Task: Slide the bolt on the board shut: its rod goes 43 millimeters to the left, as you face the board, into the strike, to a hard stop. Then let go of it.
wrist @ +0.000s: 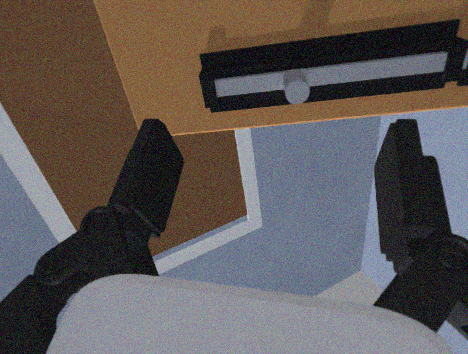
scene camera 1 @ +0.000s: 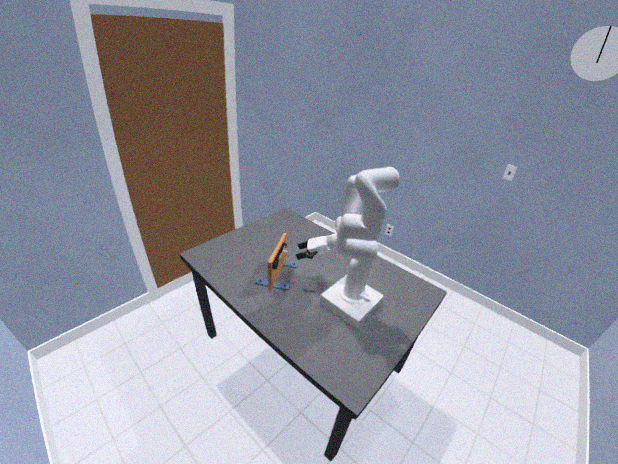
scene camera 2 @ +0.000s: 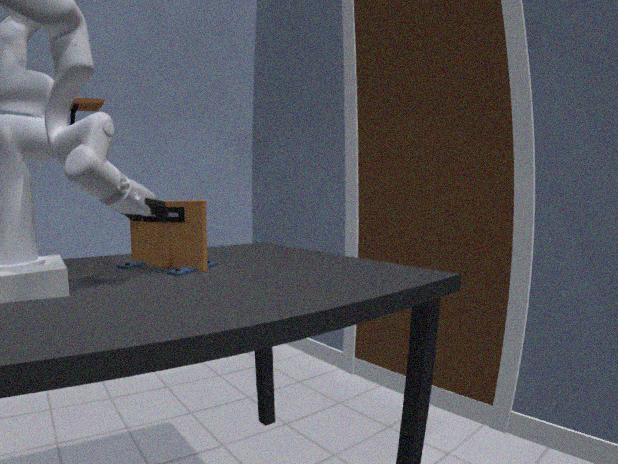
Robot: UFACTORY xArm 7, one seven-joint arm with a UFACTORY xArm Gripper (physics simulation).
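Where they show: gripper, fingertip midpoint: [wrist: 270, 141] [scene camera 1: 297, 251] [scene camera 2: 150, 216]; arm's base, link origin: [scene camera 1: 352, 294] [scene camera 2: 18, 265].
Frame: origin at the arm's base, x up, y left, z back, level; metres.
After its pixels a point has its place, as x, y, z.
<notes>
The orange board [scene camera 1: 273, 272] @[0.038, 0.152, -0.358] [scene camera 2: 167, 245] @[0.006, 0.050, -0.403] [wrist: 165, 65] @[0.071, -0.028, -0.436] stands upright. In the wrist view its top edge is at the bottom, so its left is image right. The black bolt housing [scene camera 2: 181, 215] @[0.084, -0.011, -0.415] [wrist: 330, 45] @[0.071, 0.065, -0.393] is on its face. The grey rod [wrist: 390, 67] @[0.085, 0.089, -0.371] lies in the housing slot, and its round knob [wrist: 298, 91] @[0.085, 0.032, -0.372] stands out near the image-left end. The strike cannot be made out clearly; the housing's far end runs off the wrist view's right edge. My gripper [scene camera 1: 298, 251] @[0.087, -0.003, -0.333] [wrist: 270, 141] @[0.087, -0.003, -0.333] is open and empty, in front of the board's top edge, apart from the knob, with fingertips wide to either side.
The board stands on blue feet [scene camera 1: 272, 284] @[-0.024, 0.169, -0.350] [scene camera 2: 181, 271] @[-0.045, -0.055, -0.386] on the dark table [scene camera 1: 320, 345] @[-0.053, 0.297, 0.021] [scene camera 2: 240, 305] @[-0.053, -0.364, -0.333]. The white arm base [scene camera 1: 352, 300] @[0.008, 0.046, 0.022] [scene camera 2: 35, 280] @[-0.016, -0.106, -0.023] stands across from it. An orange item [scene camera 2: 89, 104] with a black bracket shows behind the arm.
</notes>
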